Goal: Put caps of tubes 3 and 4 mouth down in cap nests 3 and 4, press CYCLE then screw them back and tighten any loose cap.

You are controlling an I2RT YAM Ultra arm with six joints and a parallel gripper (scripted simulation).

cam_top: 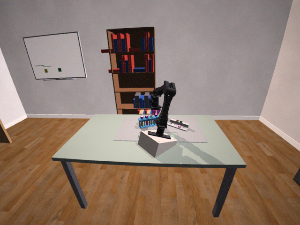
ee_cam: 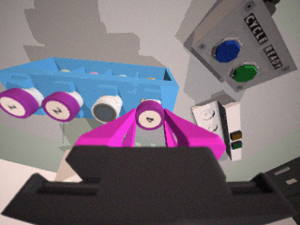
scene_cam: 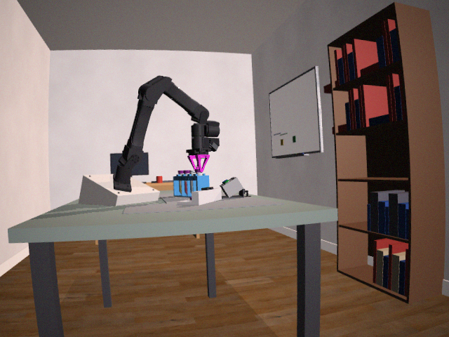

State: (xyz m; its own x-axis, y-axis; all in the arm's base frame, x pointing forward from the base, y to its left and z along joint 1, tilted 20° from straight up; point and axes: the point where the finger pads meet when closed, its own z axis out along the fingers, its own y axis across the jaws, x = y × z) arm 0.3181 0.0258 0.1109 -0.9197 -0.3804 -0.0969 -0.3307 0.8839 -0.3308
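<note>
Right now my hand is right at the purple cap. Also, from my hand: grey key desk 100 mm ahead, 90 mm to the right, 70 mm below; then blue cycle key 90 mm ahead, 70 mm to the right, 50 mm below; then green ready key 80 mm ahead, 110 mm to the right, 50 mm below.
</note>
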